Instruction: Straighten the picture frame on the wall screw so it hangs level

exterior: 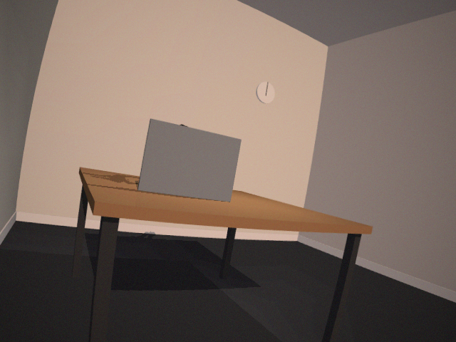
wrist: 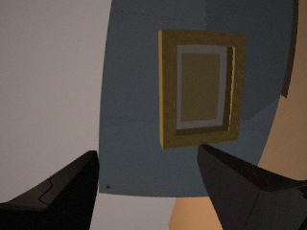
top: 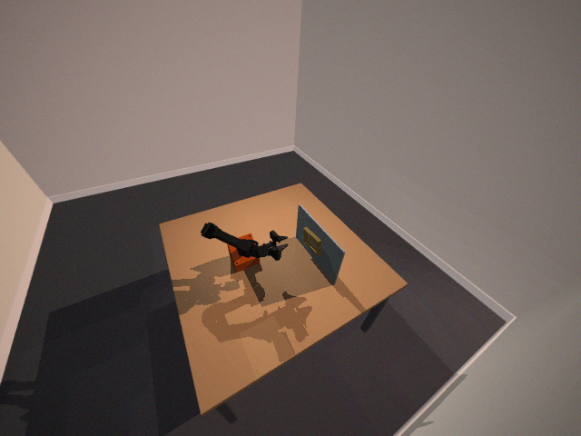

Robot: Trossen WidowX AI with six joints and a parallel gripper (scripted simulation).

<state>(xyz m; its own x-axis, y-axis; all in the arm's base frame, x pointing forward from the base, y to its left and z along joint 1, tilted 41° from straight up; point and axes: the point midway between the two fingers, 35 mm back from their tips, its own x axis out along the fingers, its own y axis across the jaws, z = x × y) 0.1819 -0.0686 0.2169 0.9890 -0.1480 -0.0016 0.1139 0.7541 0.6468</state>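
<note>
Right now the picture frame is 19 cm ahead of my gripper tip, 9 cm below it and 3 cm to the right of it. Round my gripper tip: blue-grey wall panel 19 cm ahead, 10 cm below, 4 cm to the right.
</note>
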